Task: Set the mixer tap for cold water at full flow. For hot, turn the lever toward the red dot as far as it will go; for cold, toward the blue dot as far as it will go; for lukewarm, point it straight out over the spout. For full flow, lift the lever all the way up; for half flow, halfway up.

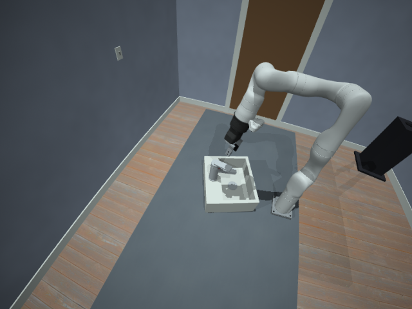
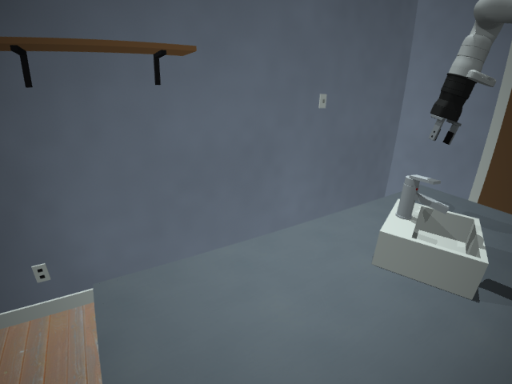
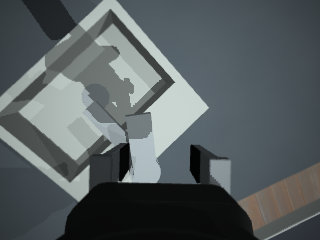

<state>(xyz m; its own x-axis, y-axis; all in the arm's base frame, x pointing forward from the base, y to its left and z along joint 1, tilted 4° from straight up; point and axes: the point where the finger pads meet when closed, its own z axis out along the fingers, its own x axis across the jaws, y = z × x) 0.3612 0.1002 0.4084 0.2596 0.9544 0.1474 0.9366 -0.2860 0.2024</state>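
Right now the flat lever is 3 cm ahead of my hand, 1 cm to the right of it and 14 cm below it. Also, from my hand: white basin: 3 cm behind, 7 cm to the right, 37 cm below; grey mixer tap: 5 cm ahead, 2 cm to the right, 19 cm below.
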